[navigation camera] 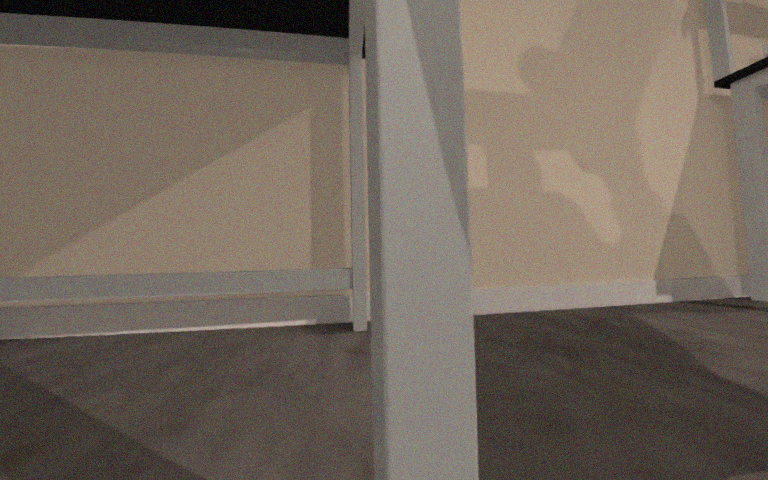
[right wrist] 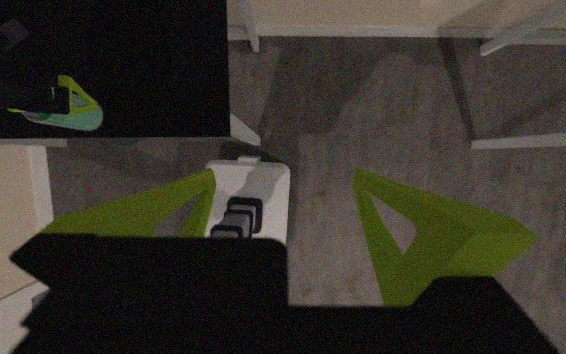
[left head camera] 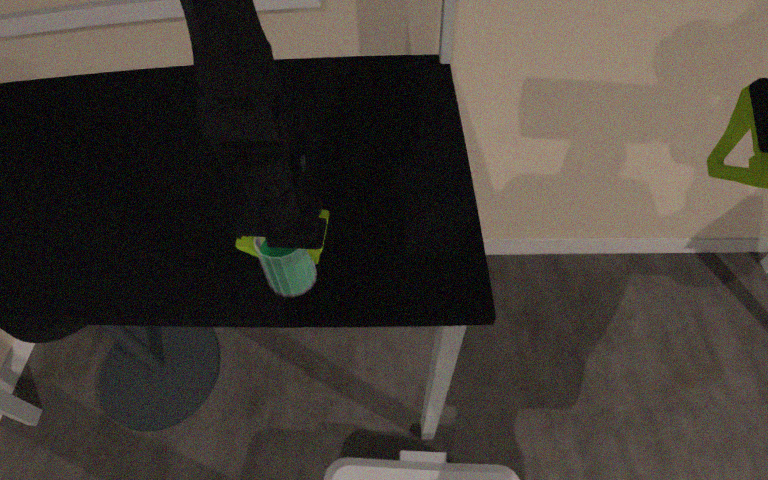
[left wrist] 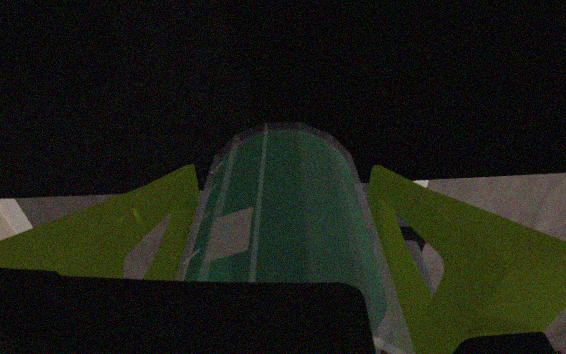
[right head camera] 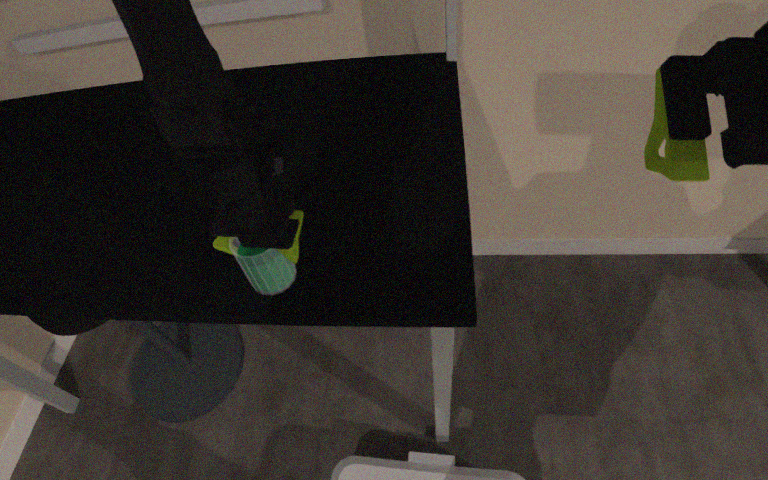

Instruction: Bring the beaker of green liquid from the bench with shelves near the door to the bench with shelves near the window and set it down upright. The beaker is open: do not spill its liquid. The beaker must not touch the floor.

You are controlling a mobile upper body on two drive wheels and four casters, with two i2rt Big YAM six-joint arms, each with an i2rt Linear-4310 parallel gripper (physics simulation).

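The beaker of green liquid (left head camera: 291, 274) (right head camera: 269, 274) (left wrist: 300, 215) (right wrist: 82, 120) looks about upright, slightly above the black top of a bench (left head camera: 396, 169) (right head camera: 385, 169) (right wrist: 175, 60), near its front edge. My left gripper (left head camera: 282, 254) (right head camera: 259, 253) (left wrist: 283, 178) is shut on the beaker, one green finger on each side. The gripper's body hides part of the beaker's rim. My right gripper (right wrist: 284, 176) is open and empty, off to the right of the bench; parts of it show at the right edge of both head camera views. Neither door nor window can be made out.
A round blue-grey stool base (left head camera: 158, 384) (right head camera: 186, 373) is under the bench. A bench leg (left head camera: 444, 379) (right head camera: 442, 379) (navigation camera: 424, 254) stands close ahead. A pale rounded panel (left head camera: 424, 470) (right wrist: 275, 190) lies near the bench's front. Another black-topped bench (navigation camera: 741, 74) shows at the far right.
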